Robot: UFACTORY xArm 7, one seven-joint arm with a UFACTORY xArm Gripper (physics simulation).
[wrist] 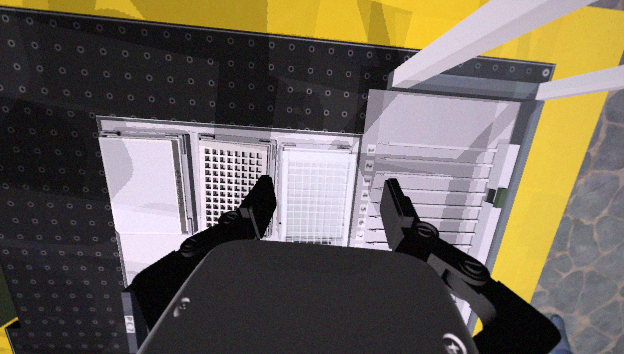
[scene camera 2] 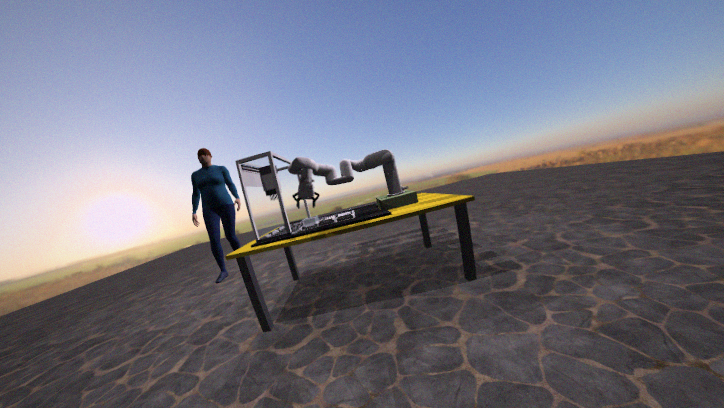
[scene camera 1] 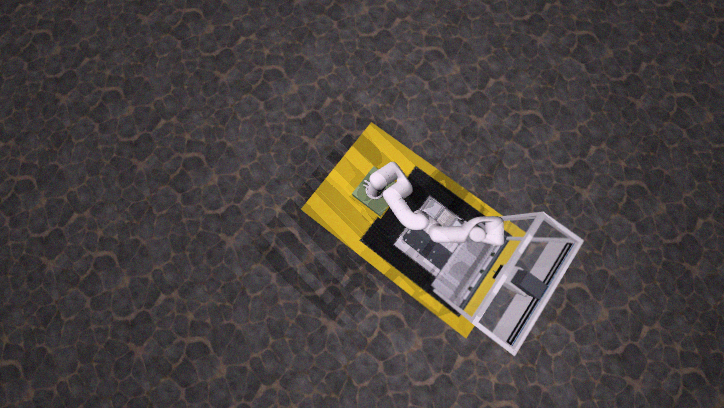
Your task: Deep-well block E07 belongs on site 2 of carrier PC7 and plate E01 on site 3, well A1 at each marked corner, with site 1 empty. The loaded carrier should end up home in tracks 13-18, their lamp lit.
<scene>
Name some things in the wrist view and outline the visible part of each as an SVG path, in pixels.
My gripper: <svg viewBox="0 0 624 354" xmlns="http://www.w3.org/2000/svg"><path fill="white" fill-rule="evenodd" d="M131 282L150 332L137 354L549 354L562 338L560 331L553 322L499 280L496 282L491 278L489 270L483 263L439 238L440 233L434 225L421 221L410 198L404 196L396 178L385 180L380 203L380 215L388 247L392 251L260 240L263 238L277 206L272 177L261 175L236 211L232 210L223 213L218 219L218 224L190 236L182 242L179 250L173 250L139 272ZM452 295L465 300L470 305L469 308L479 317L482 323L482 330L473 337Z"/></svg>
A grey carrier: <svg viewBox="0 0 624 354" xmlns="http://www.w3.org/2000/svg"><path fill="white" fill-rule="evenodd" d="M130 284L121 292L129 350L130 353L137 353L150 332Z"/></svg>
</scene>
